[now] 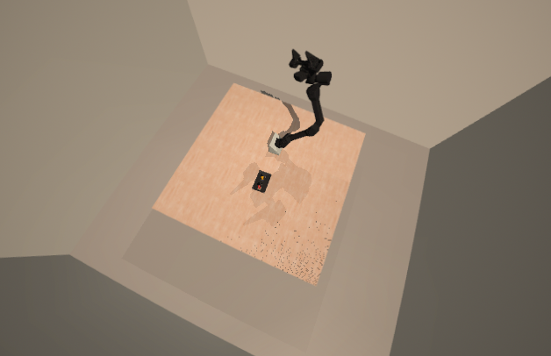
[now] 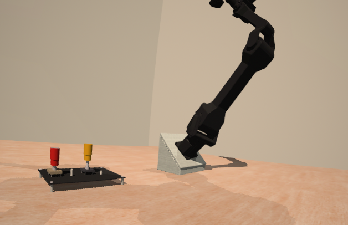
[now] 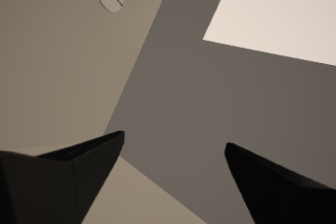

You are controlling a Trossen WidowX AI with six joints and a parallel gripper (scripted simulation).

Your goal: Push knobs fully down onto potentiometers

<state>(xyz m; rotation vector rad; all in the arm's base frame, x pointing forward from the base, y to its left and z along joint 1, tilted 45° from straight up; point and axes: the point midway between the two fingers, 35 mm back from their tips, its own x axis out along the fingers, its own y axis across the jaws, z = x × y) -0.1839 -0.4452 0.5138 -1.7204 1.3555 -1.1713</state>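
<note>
The yellow knob is 43 cm ahead of my gripper tip, 7 cm to the right of it and 73 cm below it. Round my gripper tip: red knob: 50 cm ahead, 7 cm to the right, 73 cm below.
</note>
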